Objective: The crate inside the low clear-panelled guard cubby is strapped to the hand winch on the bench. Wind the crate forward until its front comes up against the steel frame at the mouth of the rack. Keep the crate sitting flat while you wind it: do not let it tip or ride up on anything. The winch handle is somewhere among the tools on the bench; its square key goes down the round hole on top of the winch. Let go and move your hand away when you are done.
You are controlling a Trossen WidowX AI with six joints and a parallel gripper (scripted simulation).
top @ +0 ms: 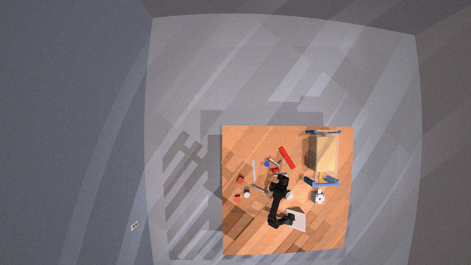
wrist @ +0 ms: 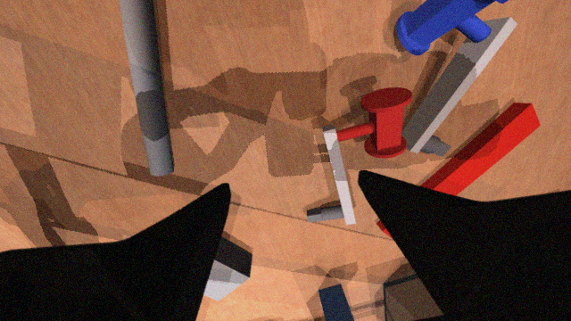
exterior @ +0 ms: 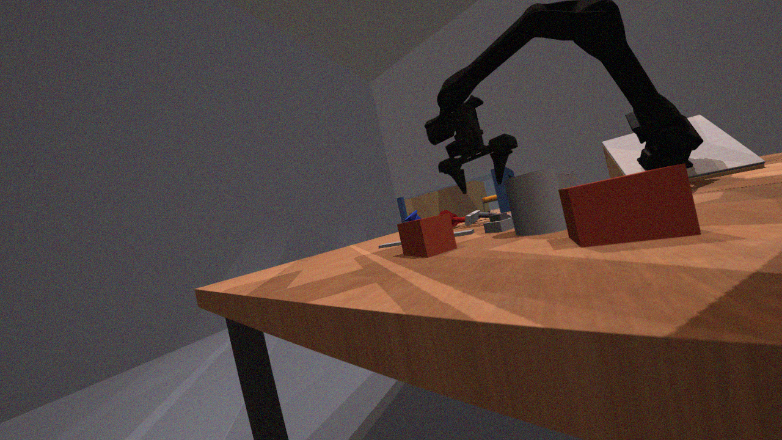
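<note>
Right now my gripper tip is 5 cm short of the red-knobbed crank, 5 cm to the left of it and 7 cm above it. The rest, counted from my gripper tip: grey cube 17 cm behind, 12 cm to the right, 7 cm below; then blue-knobbed crank 17 cm ahead, 6 cm below; then red grip 9 cm ahead, 1 cm to the right, 6 cm below.
</note>
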